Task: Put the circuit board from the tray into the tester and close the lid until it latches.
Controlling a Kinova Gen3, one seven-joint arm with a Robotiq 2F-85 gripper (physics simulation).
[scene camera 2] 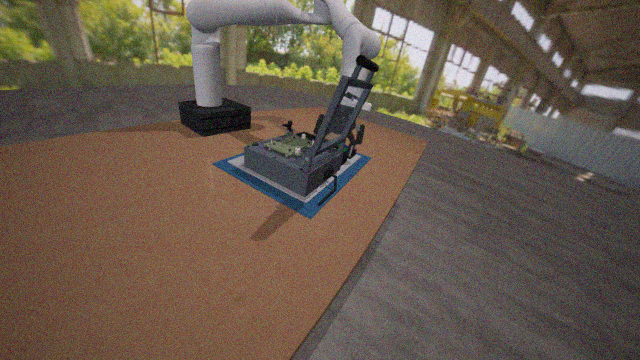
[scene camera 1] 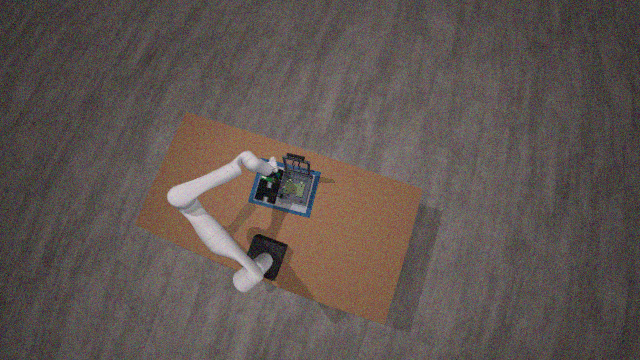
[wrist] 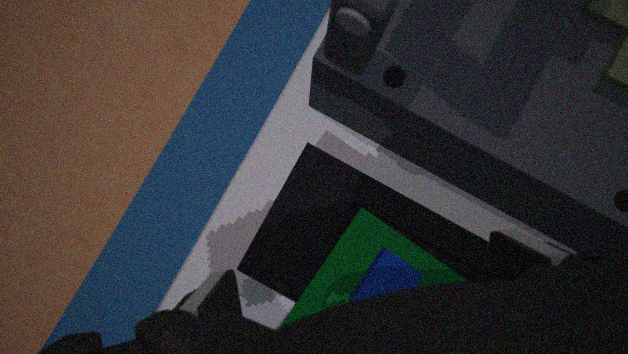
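Where they show: gripper, between the fingertips: point(scene camera 1: 277, 174) point(wrist: 363, 279); arm's base, origin of its link: point(scene camera 2: 209, 103) point(scene camera 1: 264, 261).
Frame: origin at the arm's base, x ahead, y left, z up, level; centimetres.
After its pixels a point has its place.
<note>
The green circuit board point(wrist: 362, 246) @[x 49.6, y 15.1, z -5.5 cm] point(scene camera 1: 265, 177) @[x 44.4, y 21.9, z -4.9 cm] with a blue chip point(wrist: 387, 274) @[x 48.5, y 15.3, z -4.8 cm] lies in the black tray point(wrist: 302, 211) @[x 51.9, y 15.4, z -5.7 cm] point(scene camera 1: 261, 194) @[x 33.6, y 20.1, z -6.6 cm] beside the grey tester point(scene camera 1: 294, 194) @[x 41.8, y 1.0, z -7.8 cm] point(scene camera 2: 283, 168) @[x 50.9, y -6.4, z -3.6 cm] point(wrist: 418, 91) @[x 51.4, y 10.9, z -2.5 cm]. The tester's lid point(scene camera 1: 296, 162) @[x 57.8, y 3.8, z 11.2 cm] point(scene camera 2: 343, 103) @[x 58.8, y -1.3, z 11.2 cm] stands tilted up and open. A pale green plate point(scene camera 1: 293, 186) @[x 45.9, y 2.4, z -1.5 cm] point(scene camera 2: 288, 146) @[x 45.9, y -0.5, z -1.6 cm] shows in its nest. My gripper point(scene camera 1: 270, 179) @[x 48.8, y 15.9, z -5.8 cm] is open and low over the tray, with the board between and below its fingers. One dark fingertip point(wrist: 221, 291) @[x 52.3, y 18.7, z -4.2 cm] shows in the wrist view. In scene camera 2 the lid hides most of the gripper.
Tray and tester sit on a white plate point(wrist: 277, 140) @[x 54.3, y 13.8, z -7.9 cm] on a blue mat point(scene camera 1: 315, 194) @[x 47.0, y -11.3, z -8.5 cm] point(scene camera 2: 301, 207) @[x 58.4, y -8.0, z -8.3 cm] point(wrist: 214, 123) @[x 56.8, y 14.7, z -8.3 cm] on the brown table point(scene camera 1: 354, 250) @[x 24.5, y -46.8, z -8.5 cm] point(scene camera 2: 229, 286) @[x 63.3, y -26.0, z -8.5 cm]. A latch lever point(scene camera 2: 331, 189) @[x 58.4, y 2.2, z -8.3 cm] hangs at the tester's side. The arm's black base point(scene camera 1: 268, 251) @[x 5.7, y 0.3, z -0.2 cm] point(scene camera 2: 215, 116) @[x 11.4, y -2.9, z -2.0 cm] stands near the table edge.
</note>
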